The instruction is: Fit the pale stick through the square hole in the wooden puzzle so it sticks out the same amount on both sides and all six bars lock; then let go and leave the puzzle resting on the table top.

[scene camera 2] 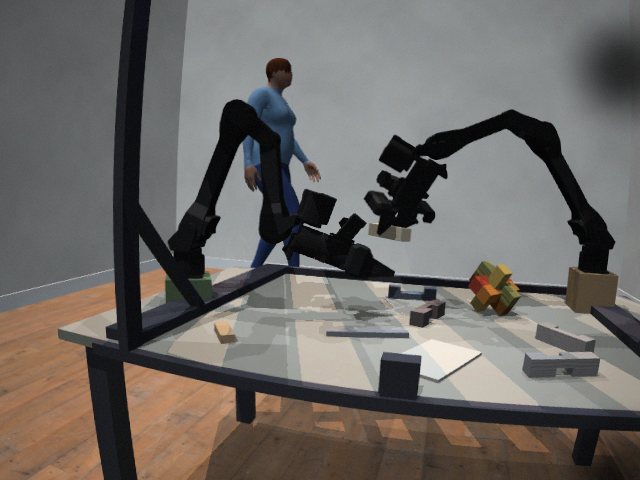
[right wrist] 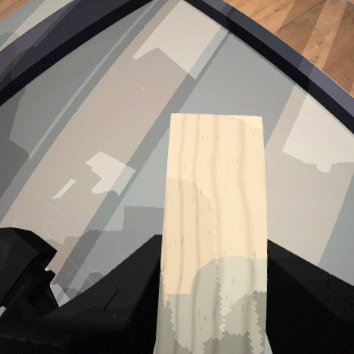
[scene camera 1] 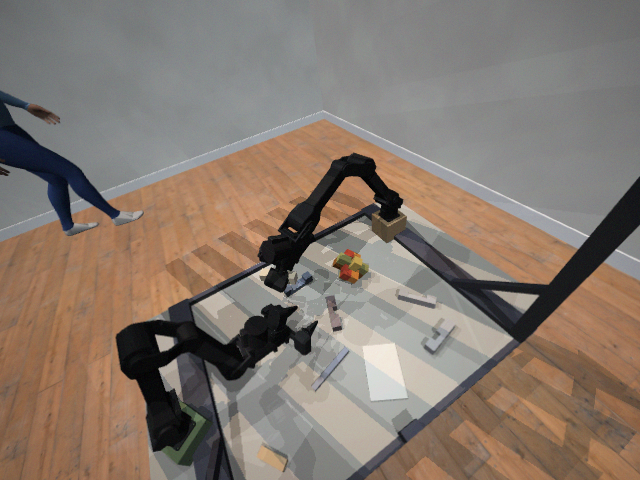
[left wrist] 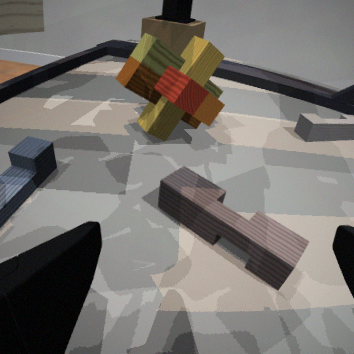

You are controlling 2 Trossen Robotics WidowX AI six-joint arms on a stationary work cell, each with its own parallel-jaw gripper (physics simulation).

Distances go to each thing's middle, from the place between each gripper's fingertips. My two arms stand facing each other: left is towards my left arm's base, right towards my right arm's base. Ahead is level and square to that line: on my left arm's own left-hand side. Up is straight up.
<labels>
The pale stick (right wrist: 212, 285) lies 2 cm behind my right hand, 1 cm to the right of it and 1 cm above it. Also, from my right hand: tan arm base (scene camera 2: 584, 290) 53 cm to the right, 11 cm below, 10 cm behind.
The pale stick is 130 mm ahead of my left hand, 20 mm to the right of it and 70 mm above it. Also, from my left hand: tan arm base: 50 mm ahead, 530 mm to the right, 50 mm below.
</labels>
